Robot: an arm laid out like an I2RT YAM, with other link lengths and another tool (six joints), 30 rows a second.
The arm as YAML. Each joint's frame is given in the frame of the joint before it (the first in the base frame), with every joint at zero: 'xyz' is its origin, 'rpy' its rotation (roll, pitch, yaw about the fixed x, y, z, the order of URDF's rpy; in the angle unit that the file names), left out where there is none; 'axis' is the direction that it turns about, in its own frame. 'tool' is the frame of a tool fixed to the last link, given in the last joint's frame.
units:
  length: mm
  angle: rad
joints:
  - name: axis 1
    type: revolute
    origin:
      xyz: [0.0, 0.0, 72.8]
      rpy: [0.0, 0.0, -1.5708]
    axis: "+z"
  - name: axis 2
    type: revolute
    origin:
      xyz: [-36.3, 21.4, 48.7]
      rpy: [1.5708, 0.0, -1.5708]
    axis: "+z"
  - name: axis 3
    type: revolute
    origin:
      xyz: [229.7, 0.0, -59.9]
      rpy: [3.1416, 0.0, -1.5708]
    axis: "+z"
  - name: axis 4
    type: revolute
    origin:
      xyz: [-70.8, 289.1, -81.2]
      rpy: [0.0, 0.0, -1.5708]
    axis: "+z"
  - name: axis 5
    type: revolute
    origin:
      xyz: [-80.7, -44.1, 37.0]
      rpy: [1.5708, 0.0, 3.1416]
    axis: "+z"
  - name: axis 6
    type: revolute
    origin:
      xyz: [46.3, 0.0, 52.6]
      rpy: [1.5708, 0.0, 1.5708]
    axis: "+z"
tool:
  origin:
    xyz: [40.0, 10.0, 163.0]
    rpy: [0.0, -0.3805, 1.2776]
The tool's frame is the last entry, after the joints.
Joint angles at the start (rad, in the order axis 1, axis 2, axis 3, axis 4, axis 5, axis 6): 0.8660, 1.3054, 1.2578, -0.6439, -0.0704, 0.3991
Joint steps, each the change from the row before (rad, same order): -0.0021, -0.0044, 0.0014, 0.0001, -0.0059, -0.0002; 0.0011, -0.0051, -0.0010, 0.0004, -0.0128, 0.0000; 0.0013, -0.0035, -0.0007, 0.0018, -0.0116, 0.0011; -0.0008, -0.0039, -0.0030, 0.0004, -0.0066, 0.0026; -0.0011, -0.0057, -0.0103, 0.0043, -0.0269, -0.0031; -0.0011, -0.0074, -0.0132, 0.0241, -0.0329, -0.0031; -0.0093, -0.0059, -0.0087, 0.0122, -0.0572, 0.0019; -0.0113, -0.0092, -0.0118, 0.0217, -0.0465, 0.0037; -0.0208, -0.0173, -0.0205, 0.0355, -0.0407, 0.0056; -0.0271, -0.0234, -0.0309, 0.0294, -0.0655, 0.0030; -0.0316, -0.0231, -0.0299, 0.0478, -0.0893, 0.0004; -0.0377, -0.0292, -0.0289, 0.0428, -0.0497, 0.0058; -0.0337, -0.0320, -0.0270, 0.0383, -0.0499, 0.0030; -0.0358, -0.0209, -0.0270, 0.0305, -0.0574, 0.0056; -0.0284, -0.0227, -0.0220, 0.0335, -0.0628, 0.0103
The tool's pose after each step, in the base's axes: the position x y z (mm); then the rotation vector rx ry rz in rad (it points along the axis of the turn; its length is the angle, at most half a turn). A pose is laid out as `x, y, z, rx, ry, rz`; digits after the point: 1 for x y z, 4 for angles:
293.9, 349.8, 191.0, -0.7202, 1.8013, 0.7017
291.3, 351.7, 192.7, -0.7241, 1.7974, 0.7179
289.0, 353.7, 194.1, -0.7267, 1.7939, 0.7333
287.8, 354.0, 194.3, -0.7251, 1.7945, 0.7411
283.4, 356.7, 192.5, -0.7367, 1.7944, 0.7688
280.2, 362.8, 194.2, -0.7445, 1.7759, 0.8090
274.7, 368.4, 195.2, -0.7512, 1.7701, 0.8685
272.2, 372.8, 198.3, -0.7482, 1.7549, 0.9180
274.6, 374.1, 203.7, -0.7302, 1.7285, 0.9578
272.9, 374.1, 206.0, -0.7222, 1.7094, 1.0156
270.9, 377.4, 213.9, -0.7207, 1.6644, 1.0968
276.6, 373.0, 222.9, -0.6968, 1.6231, 1.1302
279.7, 368.6, 233.1, -0.6826, 1.5774, 1.1629
281.7, 363.9, 237.0, -0.6711, 1.5515, 1.1992
280.0, 361.7, 245.0, -0.6668, 1.5148, 1.2467

